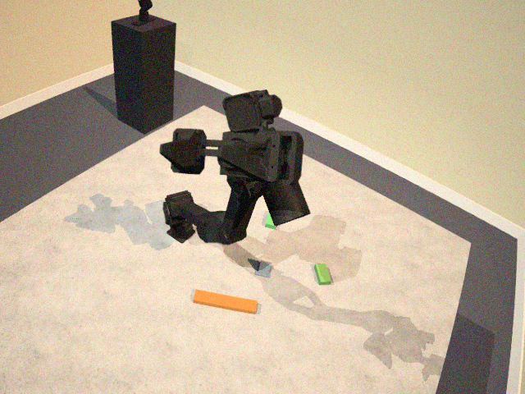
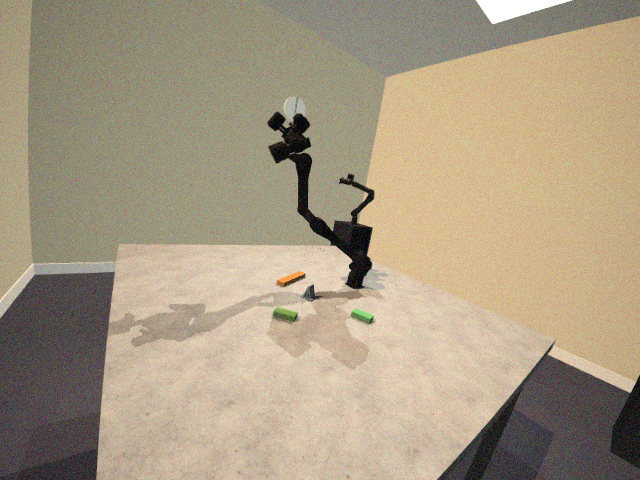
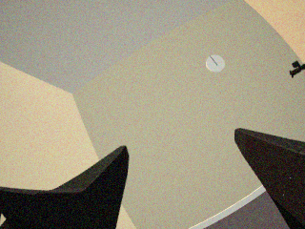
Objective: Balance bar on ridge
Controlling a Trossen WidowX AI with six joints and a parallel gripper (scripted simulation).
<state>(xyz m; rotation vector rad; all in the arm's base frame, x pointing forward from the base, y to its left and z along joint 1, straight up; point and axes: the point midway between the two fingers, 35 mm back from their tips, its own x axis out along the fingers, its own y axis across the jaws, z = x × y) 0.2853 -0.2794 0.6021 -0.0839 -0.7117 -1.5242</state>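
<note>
Now: the orange bar 3 cm behind my gripper tip, 20 cm to the left of it and 61 cm below it.
</note>
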